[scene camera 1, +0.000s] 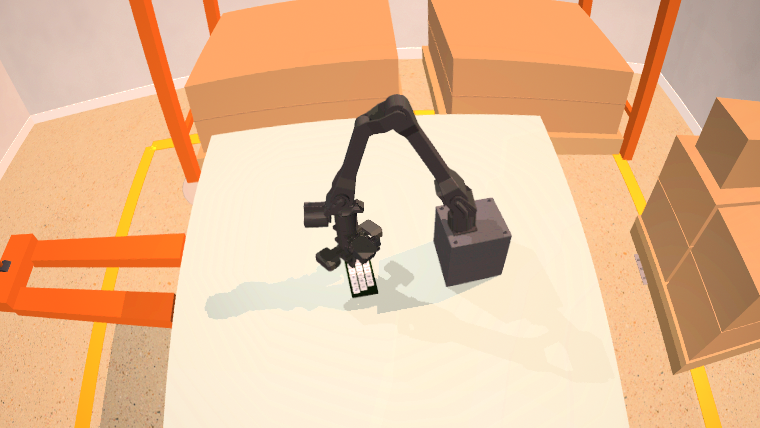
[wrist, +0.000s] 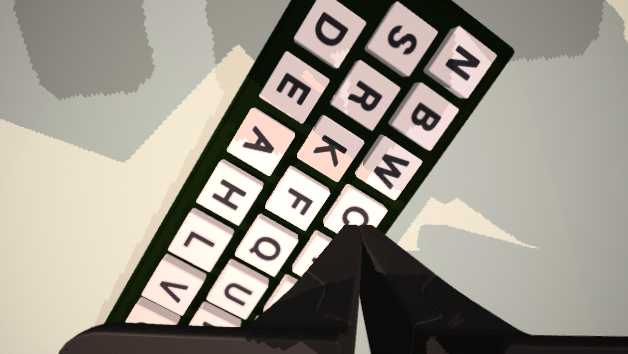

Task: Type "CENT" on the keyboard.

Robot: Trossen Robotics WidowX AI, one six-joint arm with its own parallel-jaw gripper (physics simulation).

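Note:
The keyboard has a dark green base and white letter keys. It lies flat on the table, with its far part hidden under the arm in the scene view. In the wrist view, the C key shows just ahead of the fingertips, which overlap its lower edge. The E key is at upper left and the N key at the top right corner. The key next to C is partly covered by a finger; its letter is mostly hidden. My gripper is shut and empty, over the keyboard; contact cannot be told.
The pale table bears the dark robot base block to the right of the keyboard. Large cardboard boxes stand behind the table, more boxes at the right. Orange forks reach the left table edge.

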